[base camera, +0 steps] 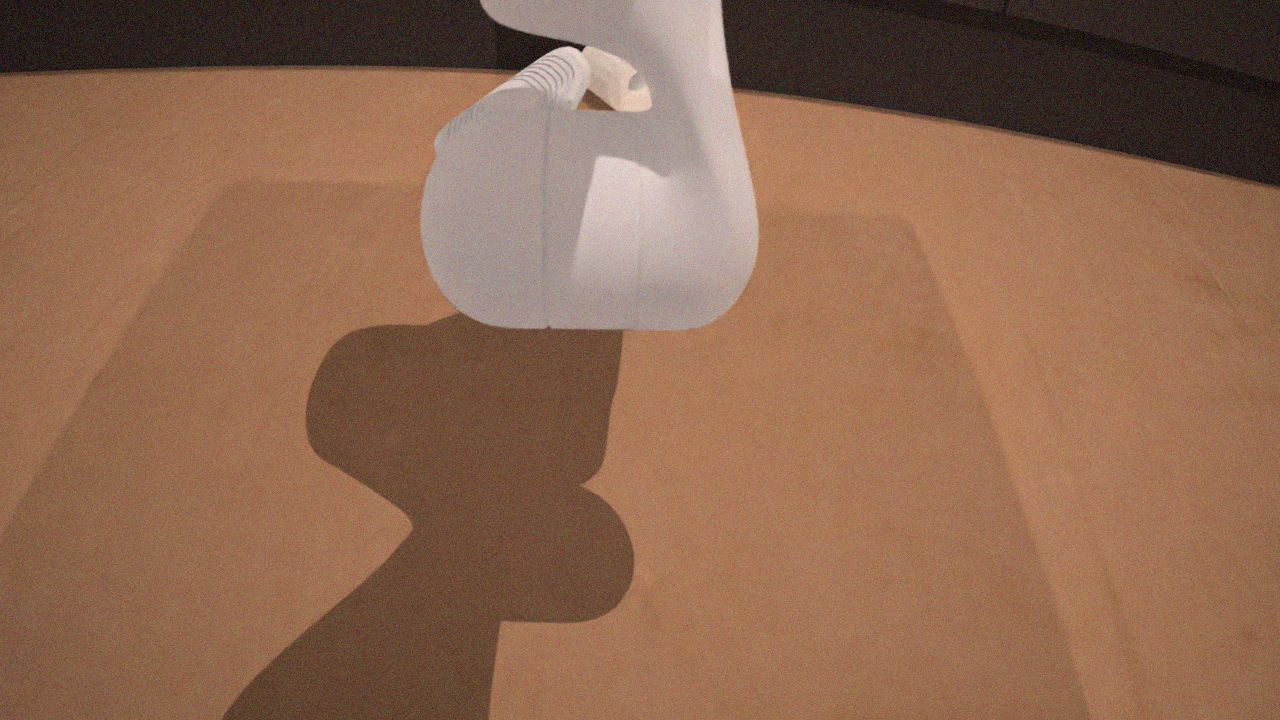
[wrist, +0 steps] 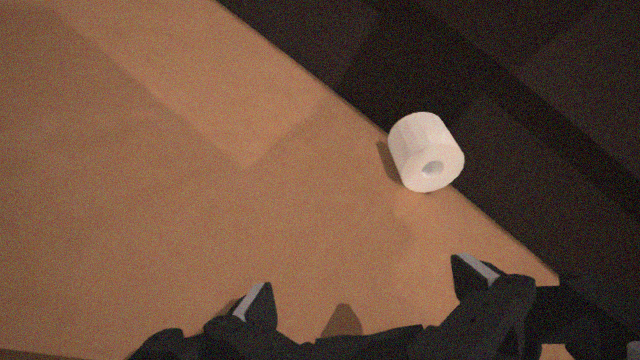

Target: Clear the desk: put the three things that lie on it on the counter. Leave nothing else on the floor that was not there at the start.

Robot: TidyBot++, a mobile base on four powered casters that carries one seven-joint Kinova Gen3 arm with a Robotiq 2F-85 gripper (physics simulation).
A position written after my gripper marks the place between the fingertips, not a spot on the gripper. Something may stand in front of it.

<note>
I see my gripper (wrist: 362, 288), a white toilet paper roll (base camera: 612, 79) and a dark cabinet (wrist: 536, 103).
The white toilet paper roll shows as well in the wrist view (wrist: 427, 157).
</note>
